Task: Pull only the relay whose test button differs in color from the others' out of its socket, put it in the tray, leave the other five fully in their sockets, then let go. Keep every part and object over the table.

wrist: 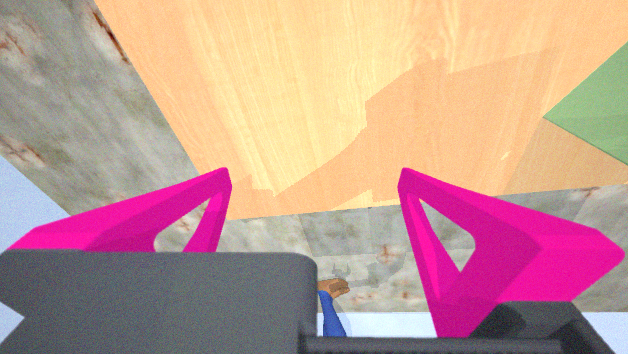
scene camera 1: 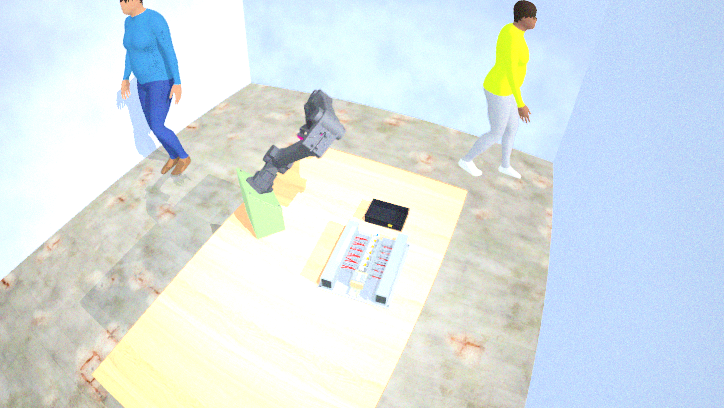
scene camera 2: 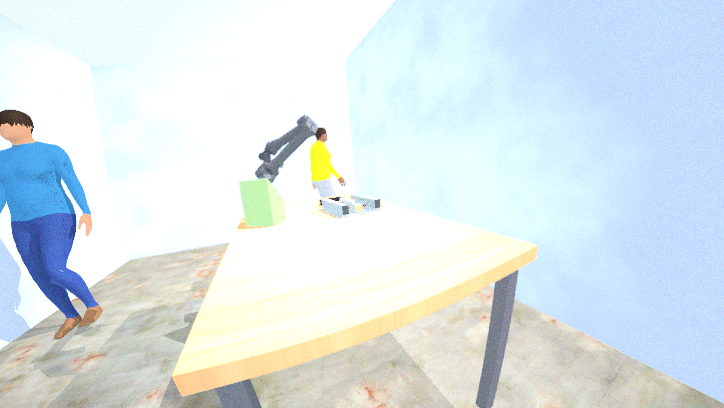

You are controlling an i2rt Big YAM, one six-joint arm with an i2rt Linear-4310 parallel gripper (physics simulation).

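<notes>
My gripper [scene camera 1: 300, 136] [wrist: 314, 177] has magenta fingers, wide open with nothing between them. It is raised near the table's far left end, well away from the relays and the tray. The row of relays [scene camera 1: 369, 253] sits in the middle of the grey panel [scene camera 1: 338, 258] [scene camera 2: 334, 206], with small yellow and blue spots on top. They are too small to tell which test button differs or how fully each relay is seated. The black tray [scene camera 1: 377, 221] stands just behind the panel, with a yellow mark on its near side. The relays and tray do not show in the wrist view.
Grey ducts flank the relays, with red-marked wiring between. The green wedge [scene camera 1: 265, 215] [scene camera 2: 255, 202] [wrist: 595, 110] bears the arm's base on the table [scene camera 1: 227, 314] [scene camera 2: 329, 283] [wrist: 280, 75]. A person in blue [scene camera 1: 146, 48] [scene camera 2: 37, 182] and one in yellow [scene camera 1: 509, 60] [scene camera 2: 320, 161] are beyond the table's edges.
</notes>
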